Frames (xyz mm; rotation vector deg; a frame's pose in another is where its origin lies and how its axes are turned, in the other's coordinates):
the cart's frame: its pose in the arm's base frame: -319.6 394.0 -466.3 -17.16 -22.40 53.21
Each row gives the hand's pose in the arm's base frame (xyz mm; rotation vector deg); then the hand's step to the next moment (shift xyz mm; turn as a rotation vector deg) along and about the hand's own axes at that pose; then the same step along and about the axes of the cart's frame.
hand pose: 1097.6 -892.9 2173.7 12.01 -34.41 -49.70
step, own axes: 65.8 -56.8 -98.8 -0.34 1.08 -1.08
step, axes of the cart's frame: -63.4 -58.2 -99.5 1.23 -0.09 -0.96
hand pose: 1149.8 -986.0 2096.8 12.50 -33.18 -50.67
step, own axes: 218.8 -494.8 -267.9 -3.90 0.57 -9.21
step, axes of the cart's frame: -509.8 -88.5 -311.0 2.58 2.73 -9.29
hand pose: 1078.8 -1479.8 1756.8 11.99 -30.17 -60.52
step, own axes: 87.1 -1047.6 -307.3 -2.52 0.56 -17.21
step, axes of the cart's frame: -964.6 370.6 -362.9 2.24 1.05 -17.23
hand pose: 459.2 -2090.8 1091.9 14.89 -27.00 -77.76
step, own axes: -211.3 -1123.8 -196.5 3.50 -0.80 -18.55
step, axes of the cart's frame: -665.2 924.7 -220.4 -2.90 -2.38 -18.52
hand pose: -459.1 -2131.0 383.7 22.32 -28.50 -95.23
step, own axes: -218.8 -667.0 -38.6 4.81 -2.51 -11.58
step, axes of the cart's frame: -114.8 686.8 -96.6 -5.07 -0.94 -11.70
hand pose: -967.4 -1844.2 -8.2 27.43 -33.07 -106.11
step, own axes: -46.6 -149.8 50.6 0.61 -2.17 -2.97
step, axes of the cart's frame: 2.6 163.2 22.9 -1.12 1.37 -3.28
